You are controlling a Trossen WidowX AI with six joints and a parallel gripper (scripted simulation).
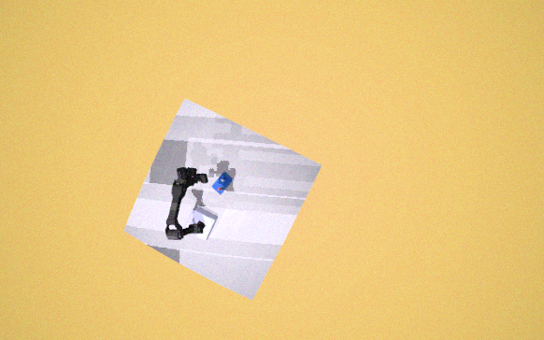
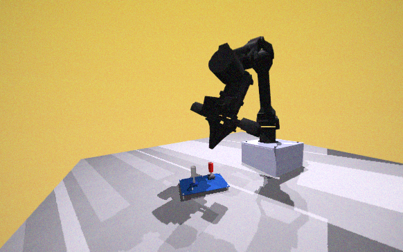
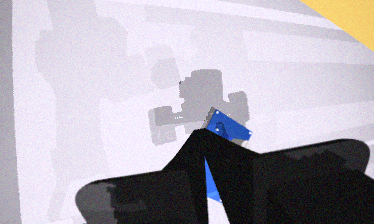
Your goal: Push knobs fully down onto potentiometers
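Now: gripper tip 140 mm to the left of the red knob, 110 mm above it and 40 mm past it.
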